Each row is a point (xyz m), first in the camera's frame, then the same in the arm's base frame.
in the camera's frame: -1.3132 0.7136 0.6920
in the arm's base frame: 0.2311 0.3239 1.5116
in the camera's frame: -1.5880 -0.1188 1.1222
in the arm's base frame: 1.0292 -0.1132 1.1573
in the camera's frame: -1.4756 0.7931 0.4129
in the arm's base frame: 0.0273 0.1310 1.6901
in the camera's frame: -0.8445 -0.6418 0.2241
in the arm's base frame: 0.2115 -0.5300 0.2681
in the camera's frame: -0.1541 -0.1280 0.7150
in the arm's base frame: 0.1541 0.4421 0.0860
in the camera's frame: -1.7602 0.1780 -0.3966
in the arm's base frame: -0.2927 -0.8582 1.5066
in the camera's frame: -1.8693 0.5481 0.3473
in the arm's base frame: 0.2195 -0.2750 1.8225
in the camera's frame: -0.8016 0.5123 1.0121
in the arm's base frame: 0.3870 0.6540 0.9906
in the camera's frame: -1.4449 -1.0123 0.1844
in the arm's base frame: 0.5537 -1.1140 0.4713
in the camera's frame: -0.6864 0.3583 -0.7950
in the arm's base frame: -1.1015 -0.3761 0.8301
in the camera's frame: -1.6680 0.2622 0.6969
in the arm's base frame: 0.5508 -0.1518 1.4768
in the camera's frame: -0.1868 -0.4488 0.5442
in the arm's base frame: 0.1534 0.1282 -0.1001
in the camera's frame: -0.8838 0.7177 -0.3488
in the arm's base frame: -0.8002 -0.0121 1.2095
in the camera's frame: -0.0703 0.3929 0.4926
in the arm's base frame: -0.2731 0.6932 0.3728
